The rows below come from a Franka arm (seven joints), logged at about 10 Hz.
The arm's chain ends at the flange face. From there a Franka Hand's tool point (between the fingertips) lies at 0.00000 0.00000 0.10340 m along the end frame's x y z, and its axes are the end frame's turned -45 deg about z.
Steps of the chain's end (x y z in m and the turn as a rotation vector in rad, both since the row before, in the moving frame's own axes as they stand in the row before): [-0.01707 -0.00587 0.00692 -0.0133 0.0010 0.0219]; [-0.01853 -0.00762 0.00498 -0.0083 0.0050 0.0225]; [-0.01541 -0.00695 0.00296 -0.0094 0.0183 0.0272]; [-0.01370 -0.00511 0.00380 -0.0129 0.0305 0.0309]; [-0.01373 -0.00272 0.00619 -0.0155 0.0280 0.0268]
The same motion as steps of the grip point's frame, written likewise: [-0.00883 -0.01519 0.00691 -0.0101 -0.0087 0.0219]; [-0.00797 -0.01752 0.00498 -0.0094 -0.0023 0.0225]; [-0.00536 -0.01378 0.00294 -0.0196 0.0063 0.0272]; [-0.00484 -0.01011 0.00374 -0.0307 0.0124 0.0309]; [-0.00691 -0.00844 0.00614 -0.0308 0.0088 0.0268]
